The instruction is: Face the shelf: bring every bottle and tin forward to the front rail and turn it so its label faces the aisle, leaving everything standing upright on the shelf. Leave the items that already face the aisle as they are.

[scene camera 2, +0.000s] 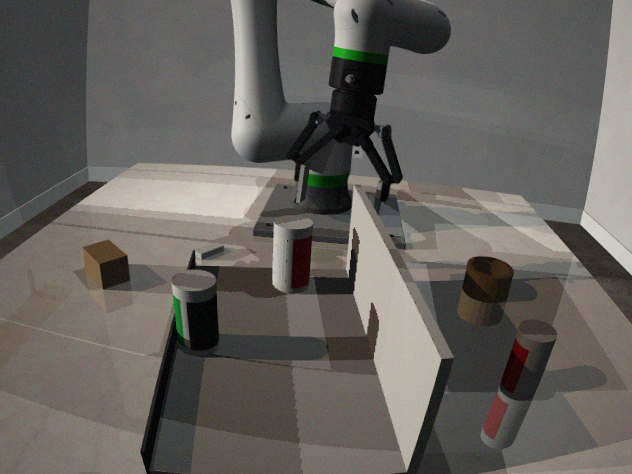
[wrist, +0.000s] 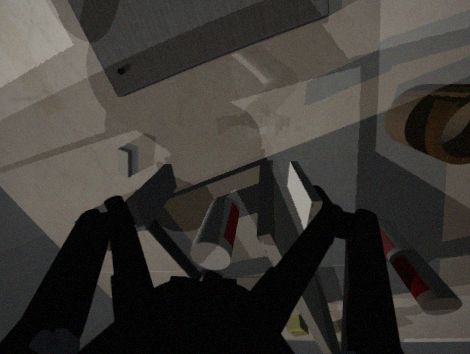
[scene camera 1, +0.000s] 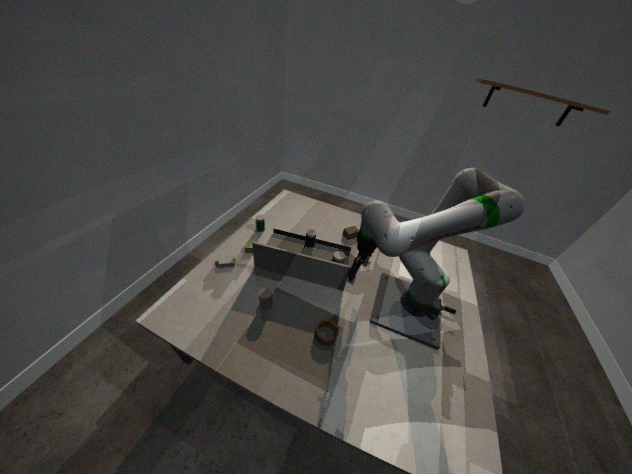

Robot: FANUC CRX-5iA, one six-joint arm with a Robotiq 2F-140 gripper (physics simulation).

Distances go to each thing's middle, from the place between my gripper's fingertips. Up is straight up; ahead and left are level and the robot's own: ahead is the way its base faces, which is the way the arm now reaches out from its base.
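Labels:
With my hand as the reference, the brown ring [scene camera 2: 487,279] is 3 cm ahead of it, 29 cm to the left of it and 9 cm below it. The back panel [scene camera 2: 413,361] is 27 cm ahead of my hand and 8 cm to the left of it, and also 4 cm below it. Then there is the shelf [scene camera 2: 293,378], which I find 30 cm ahead of my hand, 5 cm to the right of it and 4 cm below it, while the dark front rail [wrist: 155,229] is 32 cm ahead of my hand, 19 cm to the right of it and 10 cm below it.

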